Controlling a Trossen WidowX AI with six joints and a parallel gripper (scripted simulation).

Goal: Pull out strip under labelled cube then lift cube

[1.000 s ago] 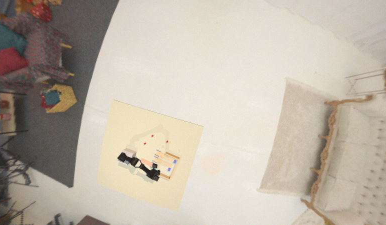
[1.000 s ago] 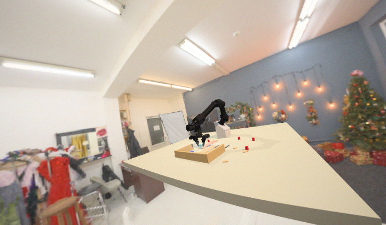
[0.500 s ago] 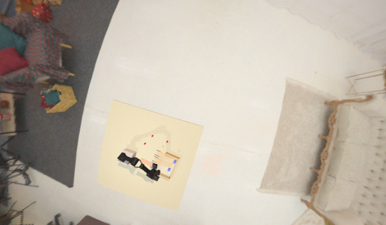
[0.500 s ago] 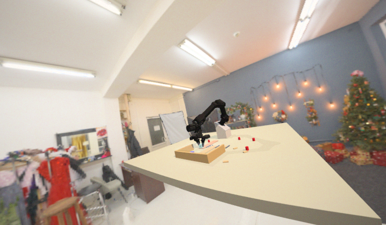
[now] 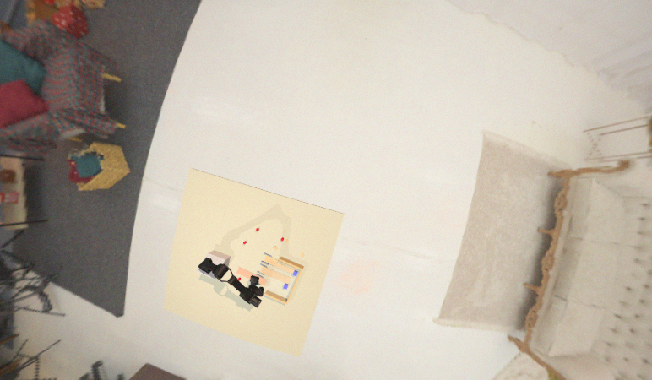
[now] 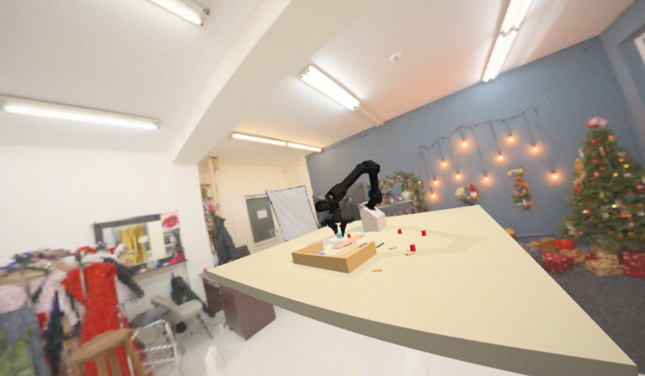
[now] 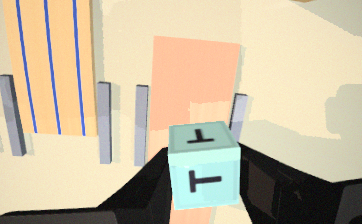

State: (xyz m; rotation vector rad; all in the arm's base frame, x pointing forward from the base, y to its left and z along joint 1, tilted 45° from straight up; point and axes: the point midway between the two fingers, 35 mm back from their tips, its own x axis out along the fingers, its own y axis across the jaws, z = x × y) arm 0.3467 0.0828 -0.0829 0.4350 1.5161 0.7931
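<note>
Now: the salmon-pink strip 7 cm behind my gripper tip and 4 cm below it. The rest, counted from my gripper tip: labelled cube 1 cm above.
</note>
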